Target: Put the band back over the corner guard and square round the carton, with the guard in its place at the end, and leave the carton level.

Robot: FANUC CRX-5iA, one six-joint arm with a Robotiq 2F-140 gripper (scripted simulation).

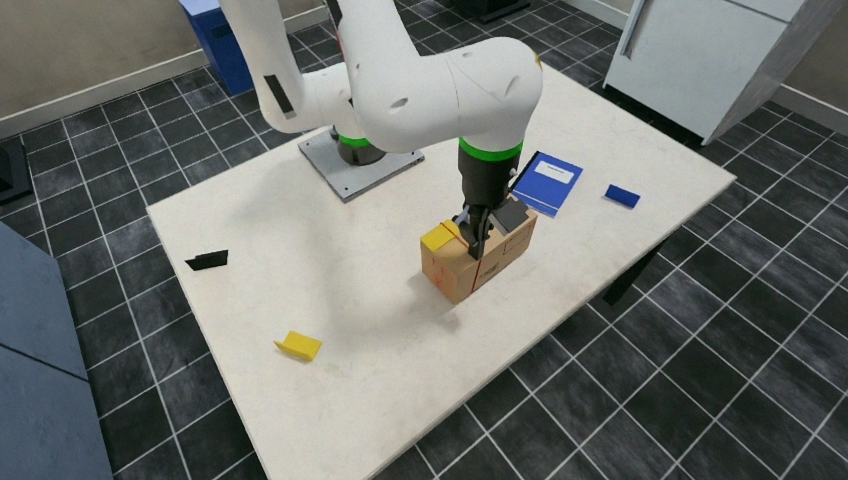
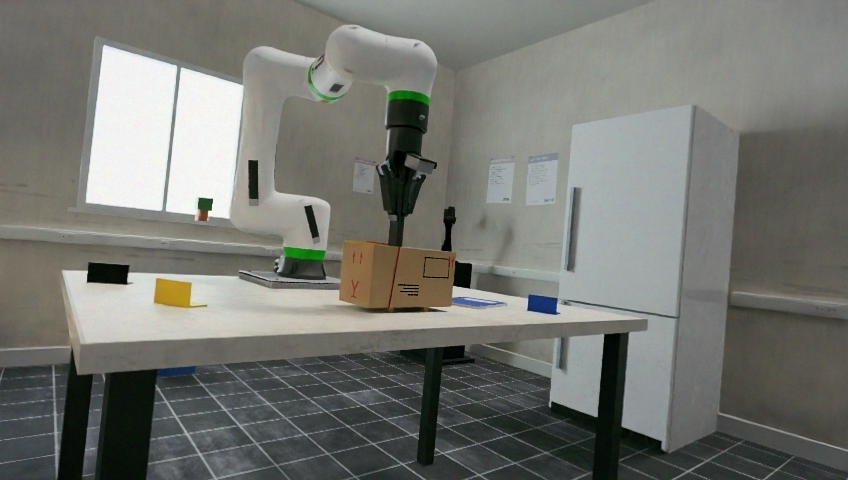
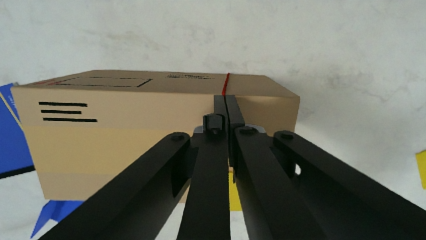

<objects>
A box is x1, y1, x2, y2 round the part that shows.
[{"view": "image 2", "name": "my gripper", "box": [376, 127, 425, 246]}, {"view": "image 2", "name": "brown carton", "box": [339, 242, 455, 307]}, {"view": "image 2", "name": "black guard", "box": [86, 262, 133, 284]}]
</objects>
